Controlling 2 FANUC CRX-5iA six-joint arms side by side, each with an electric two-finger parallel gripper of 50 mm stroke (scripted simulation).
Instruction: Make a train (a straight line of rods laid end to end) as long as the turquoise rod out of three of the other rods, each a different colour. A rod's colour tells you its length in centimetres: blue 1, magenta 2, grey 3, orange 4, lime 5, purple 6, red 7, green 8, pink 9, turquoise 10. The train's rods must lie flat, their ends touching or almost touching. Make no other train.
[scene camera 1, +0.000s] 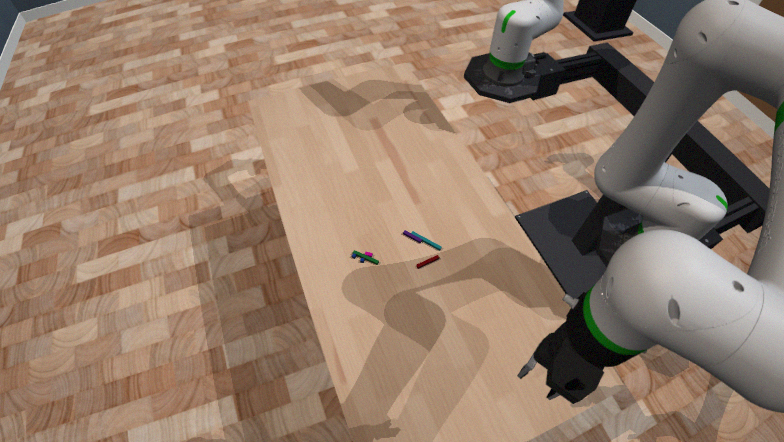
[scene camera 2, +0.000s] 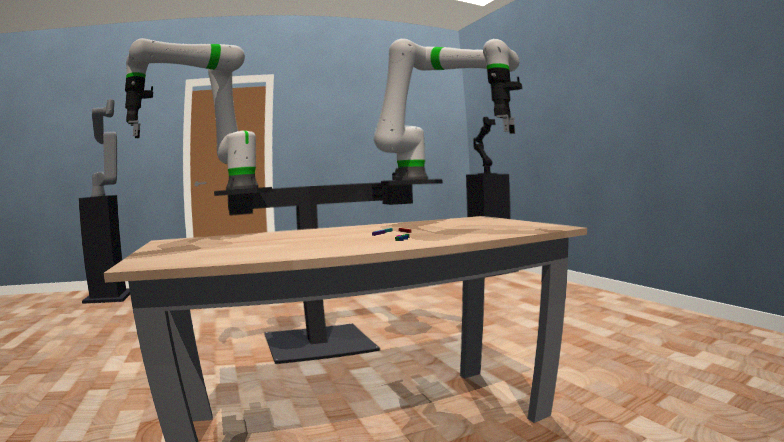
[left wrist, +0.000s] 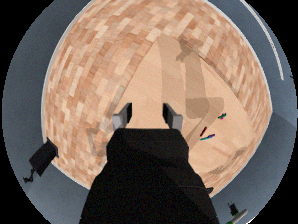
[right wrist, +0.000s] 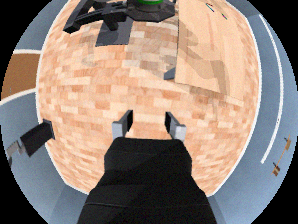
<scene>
In view: the left gripper (scene camera 1: 536, 383), the right gripper (right wrist: 148, 117) and a black beam (scene camera 2: 327, 194).
The left gripper shows as well in the left wrist view (left wrist: 147, 109).
</scene>
